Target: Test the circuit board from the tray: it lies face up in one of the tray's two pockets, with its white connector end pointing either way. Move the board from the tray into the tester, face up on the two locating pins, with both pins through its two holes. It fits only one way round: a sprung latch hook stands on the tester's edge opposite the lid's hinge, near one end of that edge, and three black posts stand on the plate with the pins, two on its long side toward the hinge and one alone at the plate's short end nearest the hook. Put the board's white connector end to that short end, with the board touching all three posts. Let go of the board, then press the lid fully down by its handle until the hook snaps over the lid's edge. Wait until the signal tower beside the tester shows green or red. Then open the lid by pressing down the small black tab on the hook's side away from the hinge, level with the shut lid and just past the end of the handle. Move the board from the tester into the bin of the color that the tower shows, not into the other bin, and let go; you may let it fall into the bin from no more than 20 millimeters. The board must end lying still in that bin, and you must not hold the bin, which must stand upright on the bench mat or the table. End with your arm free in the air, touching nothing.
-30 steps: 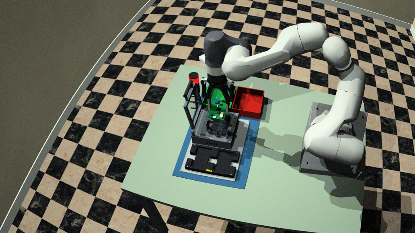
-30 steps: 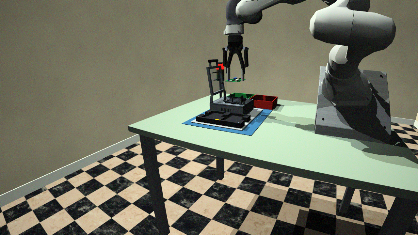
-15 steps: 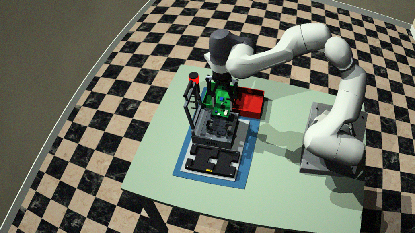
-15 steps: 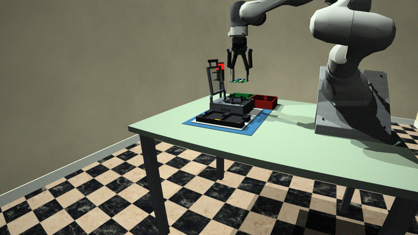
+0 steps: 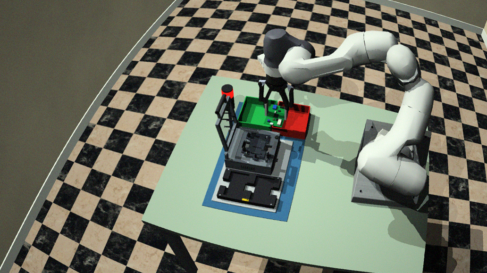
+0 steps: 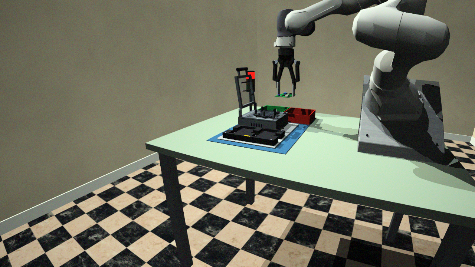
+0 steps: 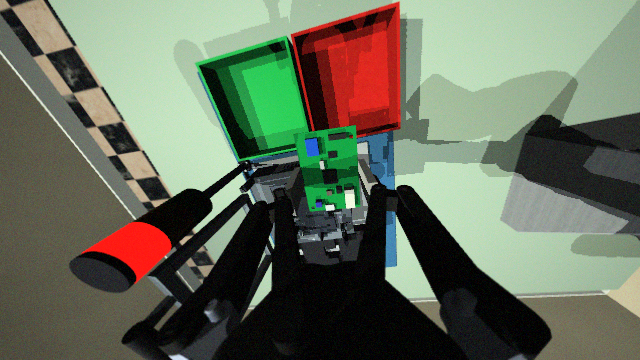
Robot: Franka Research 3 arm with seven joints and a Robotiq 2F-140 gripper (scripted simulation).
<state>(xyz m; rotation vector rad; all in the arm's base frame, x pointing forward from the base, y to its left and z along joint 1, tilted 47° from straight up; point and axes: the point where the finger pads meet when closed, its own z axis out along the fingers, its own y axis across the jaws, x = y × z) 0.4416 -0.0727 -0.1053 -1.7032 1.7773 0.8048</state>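
Now: the red bin 15 cm below my hand, 10 cm to the right of it and 5 cm behind it. Round my hand: tester plate 11 cm to the left, 10 cm below, 6 cm ahead; then green circuit board 2 cm below; then tester lid 17 cm ahead, 11 cm to the left, 2 cm above.
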